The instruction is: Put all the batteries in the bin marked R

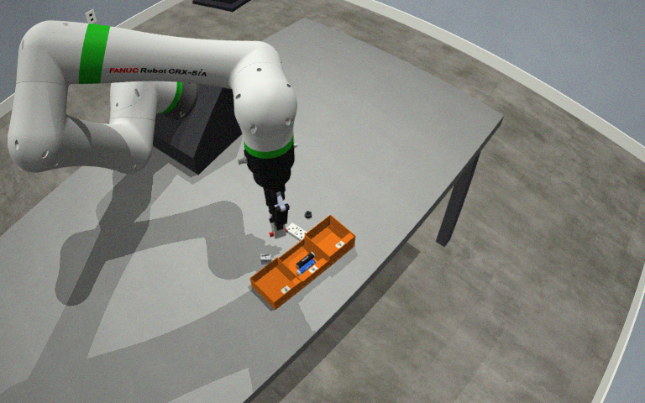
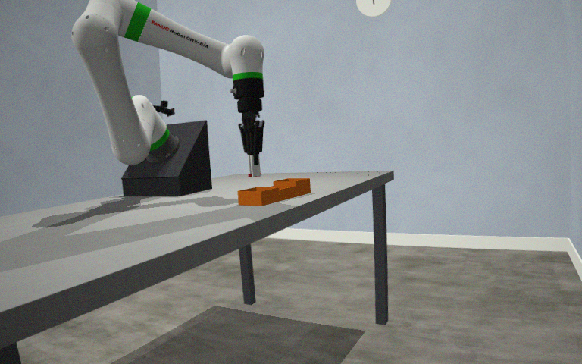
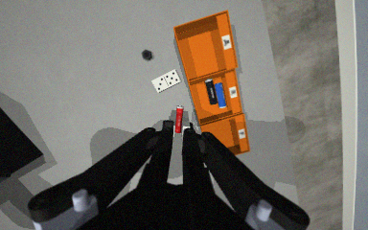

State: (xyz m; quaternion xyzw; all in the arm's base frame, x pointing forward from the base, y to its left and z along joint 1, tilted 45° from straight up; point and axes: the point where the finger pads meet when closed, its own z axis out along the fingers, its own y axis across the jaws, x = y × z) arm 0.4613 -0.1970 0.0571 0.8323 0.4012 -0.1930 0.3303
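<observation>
Right now the orange bin is 70 mm ahead of my hand, 10 mm to the right of it and 80 mm below it. Round my hand: black battery (70 mm ahead, 90 mm below); white domino (10 mm ahead, 60 mm to the left, 100 mm below); red battery (30 mm below).
</observation>
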